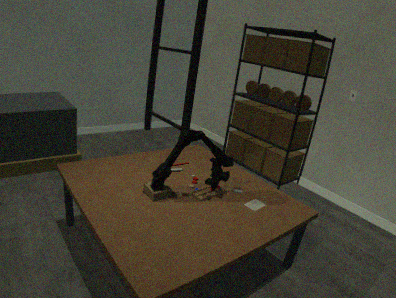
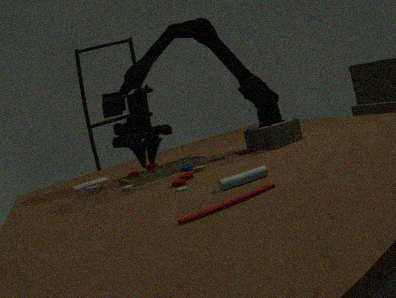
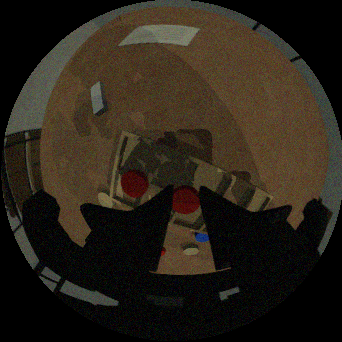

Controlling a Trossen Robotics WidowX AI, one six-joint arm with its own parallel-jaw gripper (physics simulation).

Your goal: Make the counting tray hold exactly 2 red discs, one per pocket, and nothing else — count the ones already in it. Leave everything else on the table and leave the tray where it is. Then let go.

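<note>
The counting tray (image 1: 206, 196) (image 2: 159, 175) (image 3: 116, 161) is a pale, divided box, partly in shadow. One red disc (image 2: 134, 174) (image 3: 134, 183) lies in a pocket at one end. My gripper (image 1: 215, 188) (image 2: 148, 165) (image 3: 185, 188) points down, low over the tray, shut on another red disc (image 2: 153, 166) (image 3: 185, 201). This held disc is over the near row, beside the first disc; whether it touches the pocket is hidden. Two more red discs (image 2: 179, 183) (image 2: 186, 176) (image 1: 195, 179) lie on the table outside the tray.
A blue disc (image 2: 187, 168) (image 3: 202, 237) and beige discs (image 3: 191, 251) (image 3: 105, 200) lie near the tray. A white cylinder (image 2: 244, 178) and red rod (image 2: 227, 204) lie farther off. A small pale block (image 3: 98, 98) and white sheet (image 1: 255, 204) (image 3: 160, 35) lie beyond the tray.
</note>
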